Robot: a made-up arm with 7 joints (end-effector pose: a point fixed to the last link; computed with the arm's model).
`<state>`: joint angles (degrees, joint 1 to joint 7).
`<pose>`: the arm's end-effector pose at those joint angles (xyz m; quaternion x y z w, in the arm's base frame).
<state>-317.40 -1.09 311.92 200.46 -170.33 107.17 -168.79</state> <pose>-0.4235 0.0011 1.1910 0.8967 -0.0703 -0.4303 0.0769</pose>
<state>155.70 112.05 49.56 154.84 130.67 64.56 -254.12</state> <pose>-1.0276 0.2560 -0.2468 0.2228 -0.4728 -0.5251 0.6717</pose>
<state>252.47 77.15 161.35 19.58 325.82 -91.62 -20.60</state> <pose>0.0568 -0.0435 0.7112 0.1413 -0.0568 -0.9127 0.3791</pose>
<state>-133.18 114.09 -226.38 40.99 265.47 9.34 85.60</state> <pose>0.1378 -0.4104 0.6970 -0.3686 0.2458 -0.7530 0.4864</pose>
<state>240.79 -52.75 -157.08 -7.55 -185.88 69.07 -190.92</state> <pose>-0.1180 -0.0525 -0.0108 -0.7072 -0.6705 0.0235 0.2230</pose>
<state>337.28 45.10 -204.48 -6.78 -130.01 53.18 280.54</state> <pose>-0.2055 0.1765 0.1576 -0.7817 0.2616 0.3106 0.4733</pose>
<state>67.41 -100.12 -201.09 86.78 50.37 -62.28 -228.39</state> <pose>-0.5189 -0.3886 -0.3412 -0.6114 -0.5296 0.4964 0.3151</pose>
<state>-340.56 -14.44 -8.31 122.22 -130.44 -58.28 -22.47</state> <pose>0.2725 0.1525 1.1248 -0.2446 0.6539 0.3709 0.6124</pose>
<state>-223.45 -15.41 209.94 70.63 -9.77 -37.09 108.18</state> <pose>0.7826 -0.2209 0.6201 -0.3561 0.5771 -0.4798 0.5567</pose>
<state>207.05 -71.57 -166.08 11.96 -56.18 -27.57 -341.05</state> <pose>-0.0843 0.2007 -0.0941 -0.7612 -0.4539 0.3582 0.2938</pose>
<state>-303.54 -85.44 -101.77 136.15 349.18 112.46 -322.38</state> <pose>-0.0801 -0.9868 0.2075 -0.4878 0.6499 -0.0191 0.5826</pose>
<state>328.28 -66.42 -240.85 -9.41 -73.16 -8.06 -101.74</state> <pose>0.1397 -0.0402 0.0403 -0.5196 0.6732 -0.5188 0.0873</pose>
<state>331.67 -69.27 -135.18 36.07 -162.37 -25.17 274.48</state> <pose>-0.1886 -0.2639 0.0072 0.6515 0.5224 0.0771 0.5447</pose>
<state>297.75 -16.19 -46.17 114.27 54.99 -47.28 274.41</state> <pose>-0.4007 -0.1855 1.1864 -0.0592 -0.4423 0.1993 0.8724</pose>
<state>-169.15 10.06 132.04 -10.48 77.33 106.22 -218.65</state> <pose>0.1467 0.1022 0.1405 -0.3414 -0.4216 -0.8133 0.2103</pose>
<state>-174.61 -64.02 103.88 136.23 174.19 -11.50 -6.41</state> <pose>0.9257 -0.4185 0.5757 -0.1452 0.6586 -0.6438 0.3616</pose>
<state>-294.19 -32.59 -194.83 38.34 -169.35 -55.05 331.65</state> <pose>-0.1833 -0.2551 0.0872 -0.7587 -0.5125 -0.3891 0.1015</pose>
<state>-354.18 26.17 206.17 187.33 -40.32 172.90 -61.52</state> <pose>0.3673 0.1181 1.0613 0.4215 -0.8410 -0.1078 0.3216</pose>
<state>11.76 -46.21 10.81 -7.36 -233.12 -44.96 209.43</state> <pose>0.1259 -0.1046 0.2229 0.8965 0.2516 0.0797 0.3559</pose>
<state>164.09 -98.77 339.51 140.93 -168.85 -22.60 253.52</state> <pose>0.9900 -0.1380 0.5736 0.1502 0.3103 0.4886 0.8015</pose>
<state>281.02 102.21 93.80 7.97 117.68 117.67 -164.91</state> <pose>0.3133 0.1086 0.4511 0.1233 0.3820 -0.5618 0.7233</pose>
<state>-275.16 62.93 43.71 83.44 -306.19 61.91 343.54</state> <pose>-0.5070 0.6930 0.0210 -0.5191 -0.5224 0.6580 0.1572</pose>
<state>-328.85 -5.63 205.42 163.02 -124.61 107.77 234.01</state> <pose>-0.2182 -0.0129 1.3521 -0.4474 0.5968 0.6309 0.2136</pose>
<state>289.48 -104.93 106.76 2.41 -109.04 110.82 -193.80</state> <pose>0.3126 -0.0025 0.3694 -0.1121 0.4080 0.6958 0.5804</pose>
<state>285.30 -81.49 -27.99 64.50 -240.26 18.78 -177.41</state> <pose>-0.4129 0.0386 0.9263 0.1817 -0.1358 0.4439 0.8669</pose>
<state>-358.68 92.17 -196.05 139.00 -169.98 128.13 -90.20</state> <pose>1.0619 0.1081 0.4146 0.6517 0.7551 -0.0513 0.0495</pose>
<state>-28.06 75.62 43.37 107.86 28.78 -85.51 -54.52</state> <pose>0.8977 -0.2096 0.1376 0.6162 -0.3249 0.6270 0.3487</pose>
